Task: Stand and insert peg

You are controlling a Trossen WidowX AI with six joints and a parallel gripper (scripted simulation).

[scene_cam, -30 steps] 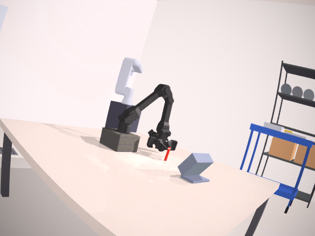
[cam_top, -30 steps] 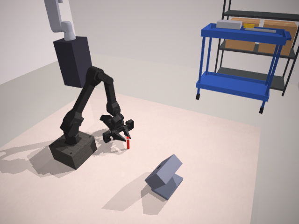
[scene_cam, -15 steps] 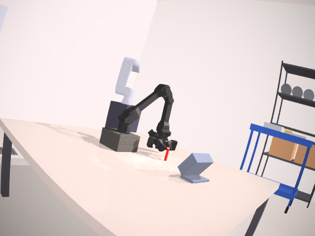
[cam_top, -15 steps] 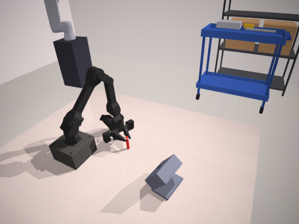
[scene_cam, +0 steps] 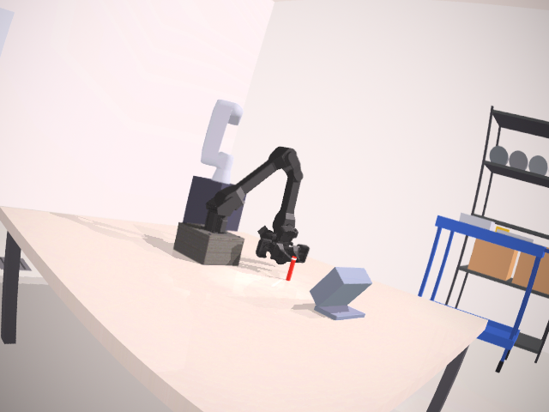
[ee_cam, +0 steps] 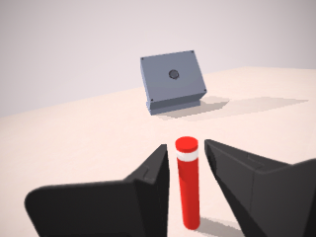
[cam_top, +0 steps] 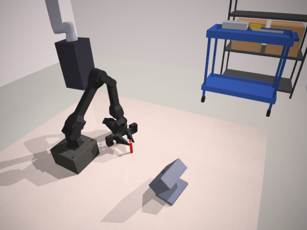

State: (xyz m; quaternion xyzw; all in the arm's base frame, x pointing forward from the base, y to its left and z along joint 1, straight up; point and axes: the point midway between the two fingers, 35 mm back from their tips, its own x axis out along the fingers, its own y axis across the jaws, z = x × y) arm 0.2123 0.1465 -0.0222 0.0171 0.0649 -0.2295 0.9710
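My gripper tip is now 10 mm past the red peg, 10 mm to the right of it and 10 mm above it. Round my gripper tip: grey sloped panel: 240 mm ahead, 130 mm to the right.
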